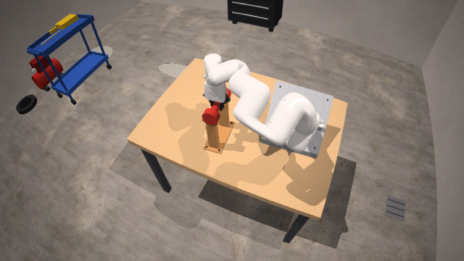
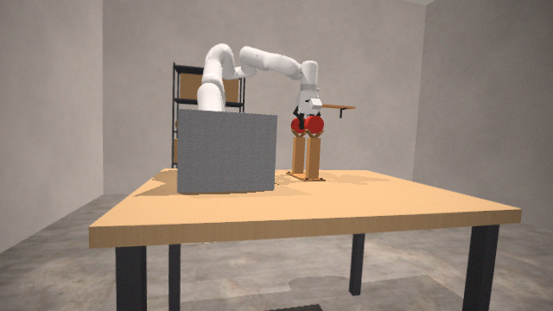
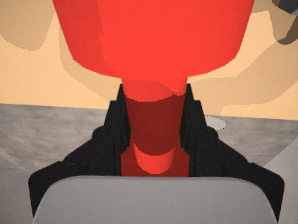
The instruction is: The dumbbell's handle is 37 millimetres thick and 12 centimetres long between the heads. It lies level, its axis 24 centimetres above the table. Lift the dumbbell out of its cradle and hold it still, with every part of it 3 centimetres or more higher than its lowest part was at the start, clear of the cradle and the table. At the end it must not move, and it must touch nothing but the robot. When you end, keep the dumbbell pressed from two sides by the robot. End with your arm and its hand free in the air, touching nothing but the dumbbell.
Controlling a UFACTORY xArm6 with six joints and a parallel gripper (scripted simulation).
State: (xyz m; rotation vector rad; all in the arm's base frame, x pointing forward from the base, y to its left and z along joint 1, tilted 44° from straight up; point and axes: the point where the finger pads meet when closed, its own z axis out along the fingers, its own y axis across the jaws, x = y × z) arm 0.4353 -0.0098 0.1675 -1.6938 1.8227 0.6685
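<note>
My hand is 140 mm above the wooden cradle. The rest, counted from my hand: red dumbbell right at my hand.
</note>
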